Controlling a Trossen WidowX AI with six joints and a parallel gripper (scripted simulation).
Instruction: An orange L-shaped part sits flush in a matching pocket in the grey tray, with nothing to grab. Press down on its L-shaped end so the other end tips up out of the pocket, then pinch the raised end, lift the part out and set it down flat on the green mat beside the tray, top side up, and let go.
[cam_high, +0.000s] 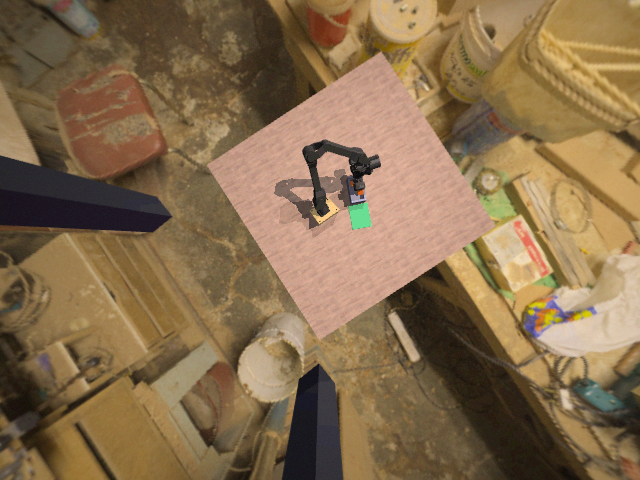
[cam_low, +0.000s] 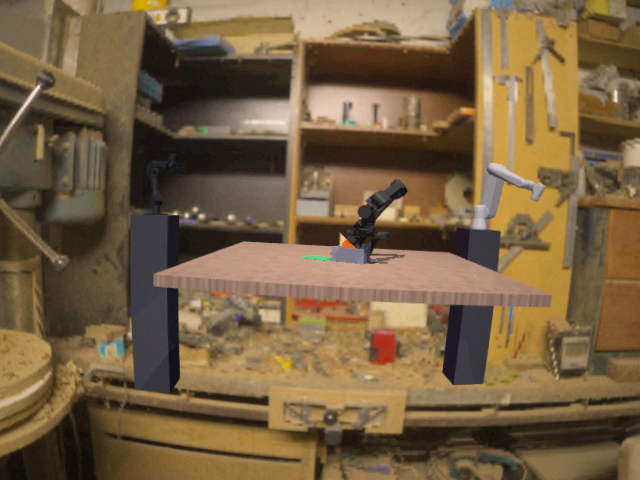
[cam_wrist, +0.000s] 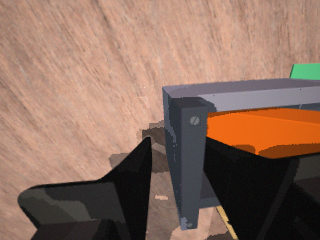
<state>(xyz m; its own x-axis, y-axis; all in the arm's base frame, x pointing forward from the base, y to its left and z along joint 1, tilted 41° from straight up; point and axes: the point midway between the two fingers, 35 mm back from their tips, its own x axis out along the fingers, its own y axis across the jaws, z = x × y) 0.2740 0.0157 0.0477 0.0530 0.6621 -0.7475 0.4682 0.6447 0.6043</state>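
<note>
The orange L-shaped part lies 40 mm to the right of my gripper tip and 30 mm behind it. Round my gripper tip: green mat: 200 mm to the right, 110 mm behind, 60 mm below.
</note>
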